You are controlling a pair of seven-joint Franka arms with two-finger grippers.
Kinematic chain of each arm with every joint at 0, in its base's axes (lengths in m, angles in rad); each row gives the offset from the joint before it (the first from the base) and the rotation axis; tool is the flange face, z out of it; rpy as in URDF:
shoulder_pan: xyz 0 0 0.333 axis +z
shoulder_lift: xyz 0 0 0 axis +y
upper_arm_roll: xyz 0 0 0.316 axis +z
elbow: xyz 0.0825 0 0 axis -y
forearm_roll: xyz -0.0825 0 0.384 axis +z
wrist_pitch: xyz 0 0 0 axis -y
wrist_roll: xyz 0.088 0 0 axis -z
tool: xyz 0 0 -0.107 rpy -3.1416 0 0
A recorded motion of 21 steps. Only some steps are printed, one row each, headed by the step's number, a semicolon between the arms.
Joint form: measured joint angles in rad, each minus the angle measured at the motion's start. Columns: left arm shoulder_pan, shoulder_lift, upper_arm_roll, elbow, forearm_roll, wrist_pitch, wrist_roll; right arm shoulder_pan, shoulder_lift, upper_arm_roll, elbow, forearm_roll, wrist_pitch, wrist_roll.
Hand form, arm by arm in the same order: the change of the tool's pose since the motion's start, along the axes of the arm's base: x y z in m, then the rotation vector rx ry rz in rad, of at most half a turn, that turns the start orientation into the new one. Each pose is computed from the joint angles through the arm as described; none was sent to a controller.
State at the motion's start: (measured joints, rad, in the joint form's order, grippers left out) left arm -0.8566 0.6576 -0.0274 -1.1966 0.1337 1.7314 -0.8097; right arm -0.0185 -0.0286 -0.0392 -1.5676 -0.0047 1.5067 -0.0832
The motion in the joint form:
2: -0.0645 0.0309 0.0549 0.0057 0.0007 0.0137 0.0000; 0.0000 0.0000 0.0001 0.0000 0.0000 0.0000 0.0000
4: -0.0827 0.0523 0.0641 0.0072 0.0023 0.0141 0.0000; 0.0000 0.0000 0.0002 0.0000 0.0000 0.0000 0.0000
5: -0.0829 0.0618 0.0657 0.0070 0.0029 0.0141 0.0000; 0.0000 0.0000 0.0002 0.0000 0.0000 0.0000 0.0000
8: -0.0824 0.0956 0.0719 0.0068 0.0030 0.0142 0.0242; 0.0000 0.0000 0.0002 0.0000 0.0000 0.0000 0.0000
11: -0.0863 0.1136 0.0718 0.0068 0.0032 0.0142 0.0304; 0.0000 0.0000 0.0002 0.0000 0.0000 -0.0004 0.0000
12: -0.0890 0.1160 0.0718 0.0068 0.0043 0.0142 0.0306; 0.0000 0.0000 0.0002 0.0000 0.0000 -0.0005 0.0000
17: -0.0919 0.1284 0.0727 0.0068 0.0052 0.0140 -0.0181; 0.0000 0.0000 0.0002 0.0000 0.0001 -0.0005 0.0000
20: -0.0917 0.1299 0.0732 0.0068 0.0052 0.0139 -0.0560; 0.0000 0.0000 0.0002 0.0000 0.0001 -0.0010 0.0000
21: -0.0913 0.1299 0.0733 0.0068 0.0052 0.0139 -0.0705; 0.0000 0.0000 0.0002 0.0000 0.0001 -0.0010 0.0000
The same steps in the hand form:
2: -0.0109 -0.0142 -0.0184 0.0307 -0.0194 -0.0235; 0.0000 0.0001 0.0000 0.0000 0.0000 0.0001
4: -0.0167 -0.0201 -0.0330 0.0506 -0.0136 -0.0356; 0.0000 0.0001 0.0000 0.0000 0.0000 0.0002
5: -0.0160 -0.0197 -0.0400 0.0594 -0.0090 -0.0349; 0.0000 0.0001 0.0000 0.0000 0.0000 0.0002
8: -0.0131 -0.0174 -0.0646 0.0892 0.0133 -0.0542; 0.0000 0.0001 0.0000 0.0000 0.0000 0.0002
11: -0.0155 -0.0190 -0.0777 0.1036 0.0254 -0.0646; 0.0000 0.0001 0.0000 0.0000 0.0004 0.0002
12: -0.0170 -0.0201 -0.0795 0.1062 0.0260 -0.0679; 0.0000 0.0001 0.0000 0.0000 0.0005 0.0002
17: -0.0184 -0.0208 -0.0885 0.1170 0.0215 -0.0232; 0.0000 0.0001 0.0000 0.0001 0.0005 0.0002
20: -0.0181 -0.0205 -0.0895 0.1183 0.0137 0.0143; -0.0001 0.0001 -0.0001 0.0002 0.0010 0.0002
21: -0.0178 -0.0203 -0.0895 0.1183 0.0105 0.0289; -0.0001 0.0001 -0.0001 0.0002 0.0010 0.0002

